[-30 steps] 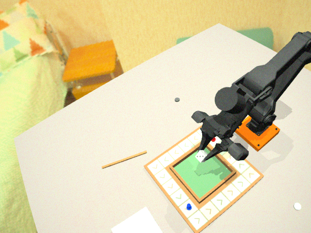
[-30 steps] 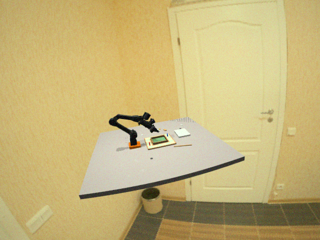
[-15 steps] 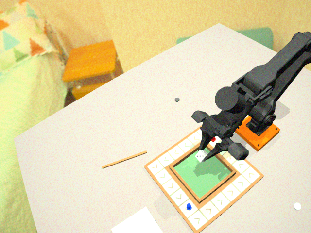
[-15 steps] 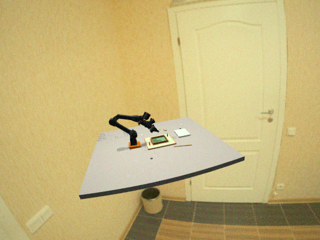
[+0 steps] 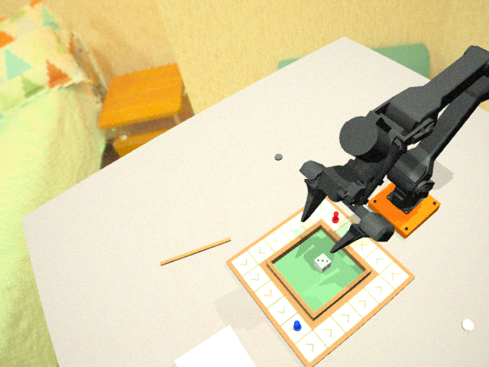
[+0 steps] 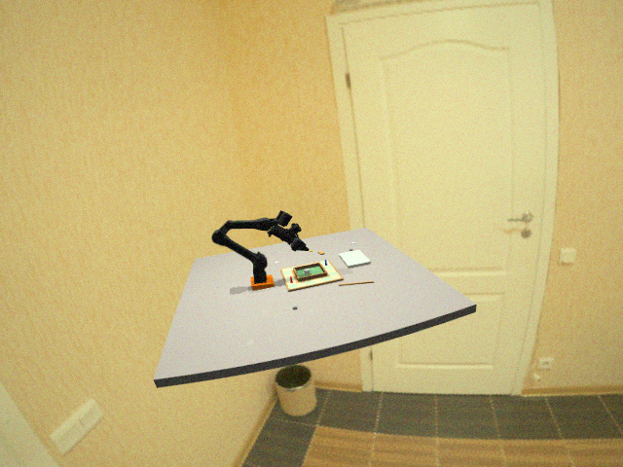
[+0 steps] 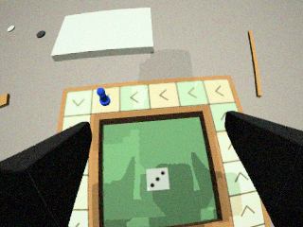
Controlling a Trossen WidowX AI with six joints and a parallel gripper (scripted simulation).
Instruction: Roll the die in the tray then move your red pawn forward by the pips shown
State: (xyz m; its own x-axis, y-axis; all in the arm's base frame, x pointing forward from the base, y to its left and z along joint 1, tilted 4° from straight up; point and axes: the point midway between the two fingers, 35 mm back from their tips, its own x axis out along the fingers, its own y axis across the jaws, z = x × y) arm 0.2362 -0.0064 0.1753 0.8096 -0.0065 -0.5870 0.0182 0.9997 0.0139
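The red pawn is 13 cm below my gripper tip, 12 cm behind it and 6 cm to the right of it. The rest, counted from my gripper tip: white die: 13 cm below, 2 cm behind; green tray: 15 cm below; blue pawn: 13 cm below, 11 cm ahead, 7 cm to the left.
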